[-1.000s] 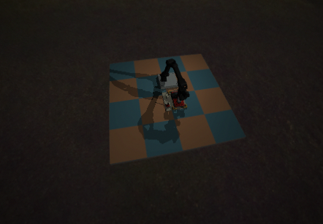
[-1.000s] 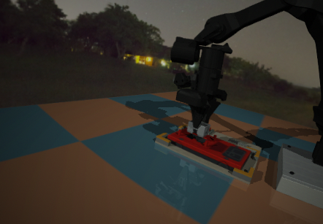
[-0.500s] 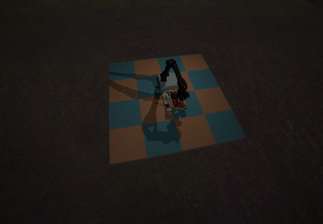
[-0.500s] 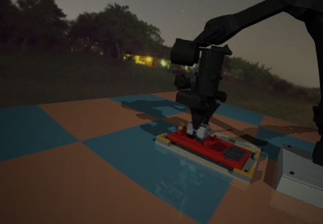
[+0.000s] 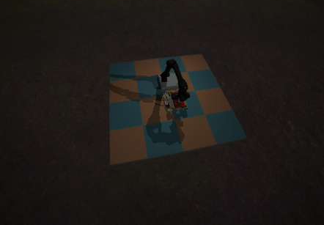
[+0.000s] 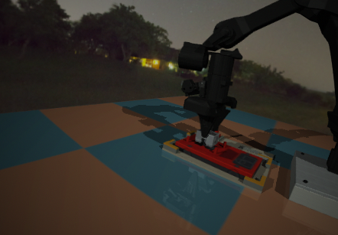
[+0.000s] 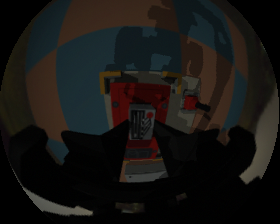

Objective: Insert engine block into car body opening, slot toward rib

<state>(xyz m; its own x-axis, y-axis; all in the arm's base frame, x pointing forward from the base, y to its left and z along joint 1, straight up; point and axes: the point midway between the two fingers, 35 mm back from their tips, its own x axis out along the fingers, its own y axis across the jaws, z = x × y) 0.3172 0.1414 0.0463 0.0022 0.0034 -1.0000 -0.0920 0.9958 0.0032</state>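
Right now my gripper tip is 12 cm to the left of the black upright post, 4 cm short of it and 2 cm above it. Also, from my gripper tip: dark square block 1 cm below.
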